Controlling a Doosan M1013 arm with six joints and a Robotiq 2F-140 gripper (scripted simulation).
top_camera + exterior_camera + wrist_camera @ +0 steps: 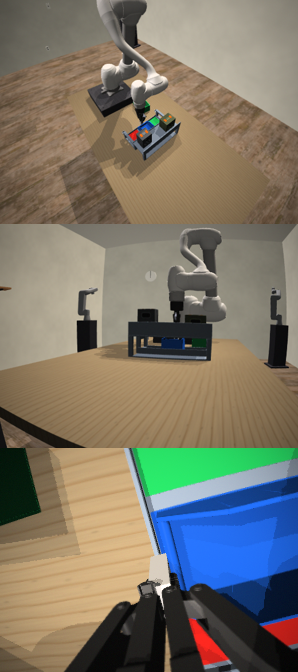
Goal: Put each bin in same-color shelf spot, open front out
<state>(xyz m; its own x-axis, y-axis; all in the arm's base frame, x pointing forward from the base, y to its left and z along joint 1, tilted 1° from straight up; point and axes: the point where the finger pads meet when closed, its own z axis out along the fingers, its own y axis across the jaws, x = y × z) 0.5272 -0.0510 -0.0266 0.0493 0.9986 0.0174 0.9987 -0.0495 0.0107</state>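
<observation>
My hand is 180 mm past the green bin, 150 mm to the right of it and 20 mm above it. Also, from my hand: blue bin (90 mm ahead, 20 mm below); then olive box (200 mm ahead, 110 mm to the left, 90 mm above); then black box (180 mm ahead, 120 mm to the right, 100 mm above).
</observation>
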